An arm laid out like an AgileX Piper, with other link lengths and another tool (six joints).
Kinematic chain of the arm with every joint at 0, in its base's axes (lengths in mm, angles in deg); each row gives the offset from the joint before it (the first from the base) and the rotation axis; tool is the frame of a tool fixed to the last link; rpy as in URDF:
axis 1: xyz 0 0 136.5 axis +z
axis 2: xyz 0 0 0 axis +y
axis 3: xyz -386.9 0 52.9 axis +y
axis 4: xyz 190.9 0 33.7 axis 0.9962 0 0.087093
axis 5: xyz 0 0 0 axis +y
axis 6: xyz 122.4 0 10.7 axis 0.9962 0 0.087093
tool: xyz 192.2 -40 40.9 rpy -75.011 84.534 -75.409
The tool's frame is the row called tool.
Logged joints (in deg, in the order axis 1, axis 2, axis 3, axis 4, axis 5, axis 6), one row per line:
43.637, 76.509, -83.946, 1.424, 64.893, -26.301
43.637, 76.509, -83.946, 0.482, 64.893, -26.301
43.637, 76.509, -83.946, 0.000, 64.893, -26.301
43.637, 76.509, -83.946, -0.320, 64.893, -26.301
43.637, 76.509, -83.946, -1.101, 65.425, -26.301
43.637, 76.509, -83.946, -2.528, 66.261, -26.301
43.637, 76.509, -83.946, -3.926, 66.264, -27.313
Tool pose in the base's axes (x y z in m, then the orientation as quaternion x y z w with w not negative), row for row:
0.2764, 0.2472, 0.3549, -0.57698, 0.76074, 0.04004, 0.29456
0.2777, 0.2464, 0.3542, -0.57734, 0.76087, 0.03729, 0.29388
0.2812, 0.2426, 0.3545, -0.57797, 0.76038, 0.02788, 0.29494
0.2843, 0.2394, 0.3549, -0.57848, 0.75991, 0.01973, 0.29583
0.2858, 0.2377, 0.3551, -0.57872, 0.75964, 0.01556, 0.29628
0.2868, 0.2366, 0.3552, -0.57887, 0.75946, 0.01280, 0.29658
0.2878, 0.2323, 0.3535, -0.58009, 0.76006, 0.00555, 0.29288
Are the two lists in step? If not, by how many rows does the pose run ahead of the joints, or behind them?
The pose runs 2 rows behind the joints: the pose in row i belongs to the joints in row i - 2.
